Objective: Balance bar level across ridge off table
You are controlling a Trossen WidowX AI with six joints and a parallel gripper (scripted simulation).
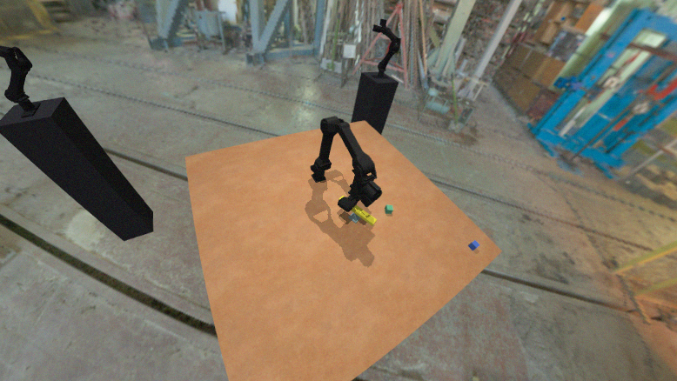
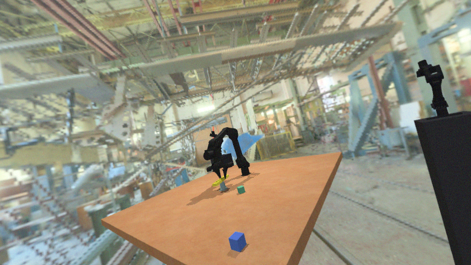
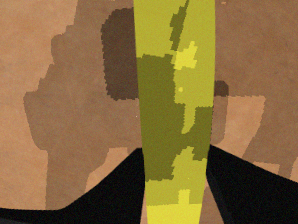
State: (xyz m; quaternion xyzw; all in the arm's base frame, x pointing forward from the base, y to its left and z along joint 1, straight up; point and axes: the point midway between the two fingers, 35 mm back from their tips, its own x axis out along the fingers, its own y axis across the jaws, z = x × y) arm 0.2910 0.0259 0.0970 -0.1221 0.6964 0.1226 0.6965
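Right now the yellow bar is 30 mm ahead of my gripper tip and 10 mm to the left of it. From my gripper tip the other things lie so: blue cube 450 mm ahead, 470 mm to the left, 50 mm below; green cube 70 mm ahead, 200 mm to the left, 50 mm below.
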